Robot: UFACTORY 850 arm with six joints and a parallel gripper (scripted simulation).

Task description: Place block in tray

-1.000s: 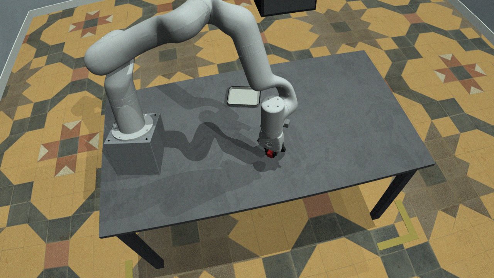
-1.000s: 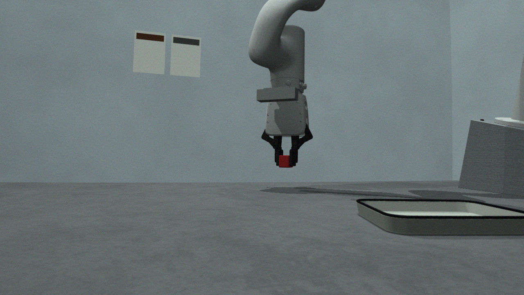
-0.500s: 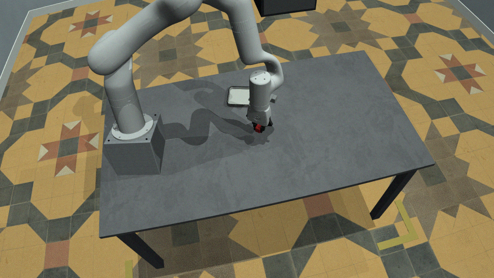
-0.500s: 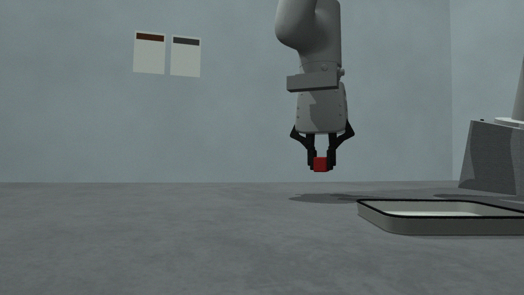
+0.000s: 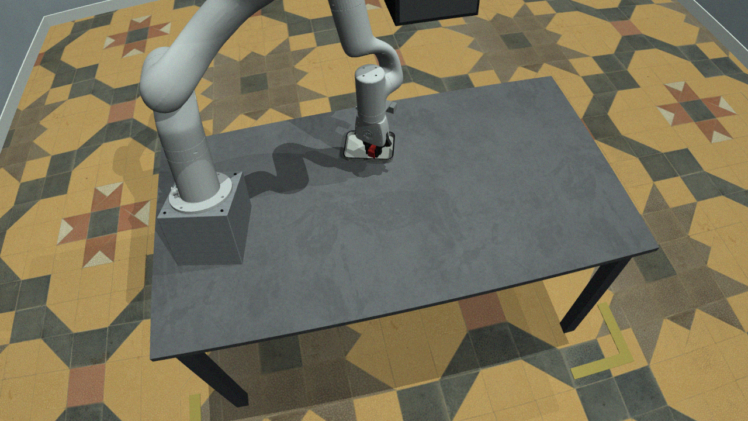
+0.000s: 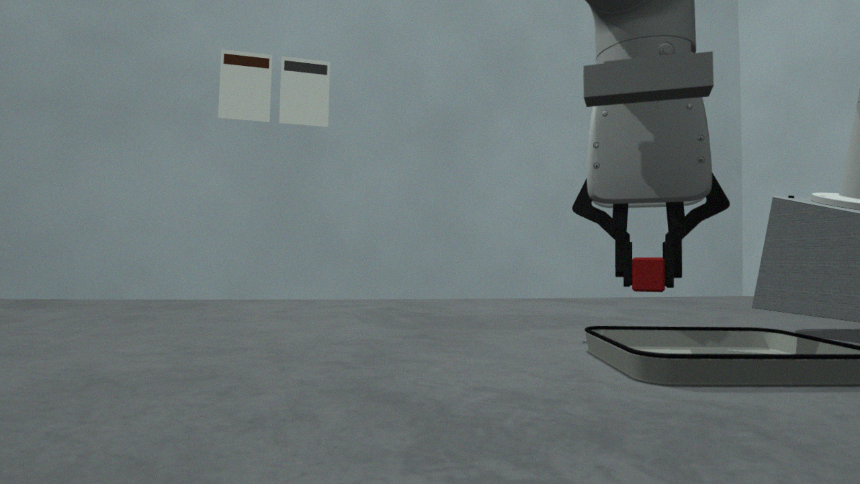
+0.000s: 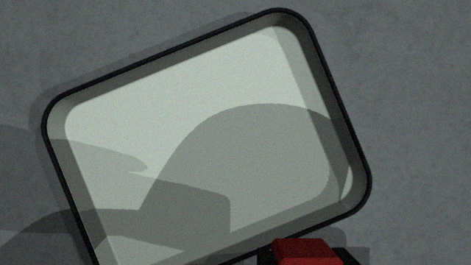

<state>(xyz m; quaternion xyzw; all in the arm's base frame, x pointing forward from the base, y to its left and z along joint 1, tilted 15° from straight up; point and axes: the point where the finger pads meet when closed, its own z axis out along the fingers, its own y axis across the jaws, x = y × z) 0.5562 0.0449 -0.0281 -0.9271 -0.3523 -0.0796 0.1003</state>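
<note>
Now: the white tray 7 cm to the left of my hand, 6 cm below it and 1 cm ahead of it. Round my hand: red block (1 cm below).
</note>
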